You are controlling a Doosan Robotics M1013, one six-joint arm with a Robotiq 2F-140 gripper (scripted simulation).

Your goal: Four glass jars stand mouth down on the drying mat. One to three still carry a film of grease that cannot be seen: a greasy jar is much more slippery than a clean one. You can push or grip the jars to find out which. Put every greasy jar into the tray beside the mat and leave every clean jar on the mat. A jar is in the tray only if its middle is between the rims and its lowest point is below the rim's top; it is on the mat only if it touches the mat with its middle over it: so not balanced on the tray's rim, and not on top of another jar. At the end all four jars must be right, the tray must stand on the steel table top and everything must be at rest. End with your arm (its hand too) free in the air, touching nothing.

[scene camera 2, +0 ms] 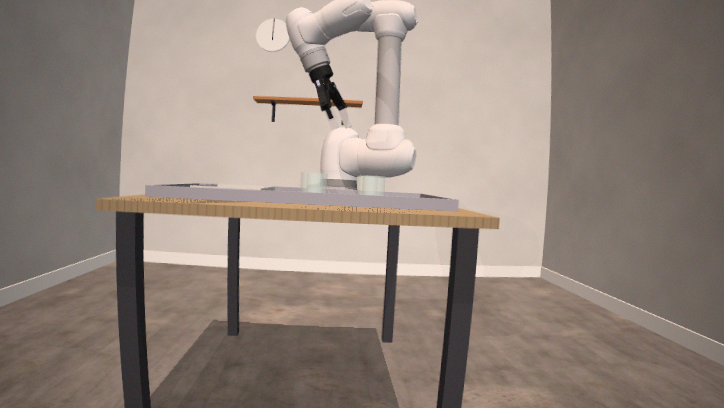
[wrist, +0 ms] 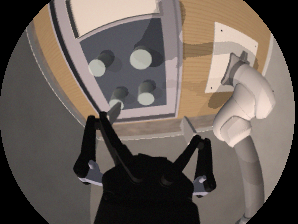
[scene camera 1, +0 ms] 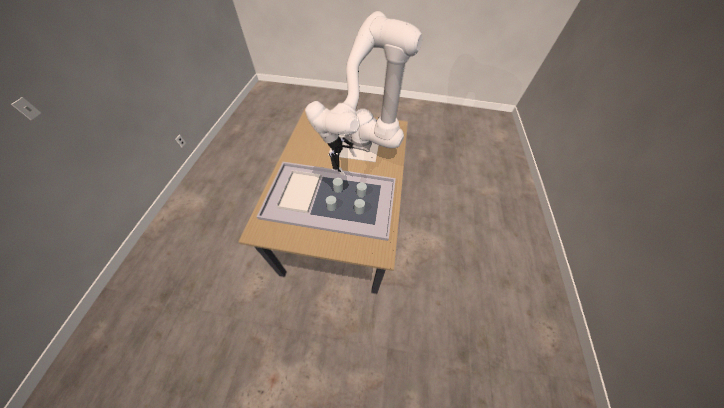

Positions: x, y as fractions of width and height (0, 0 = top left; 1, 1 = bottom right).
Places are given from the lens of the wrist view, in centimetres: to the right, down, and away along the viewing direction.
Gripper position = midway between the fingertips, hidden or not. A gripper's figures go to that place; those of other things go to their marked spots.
gripper (wrist: 0.51, 0.51): 1, 0, 21
dark drying mat (wrist: 0.40, 0.19): -10, -25, 26
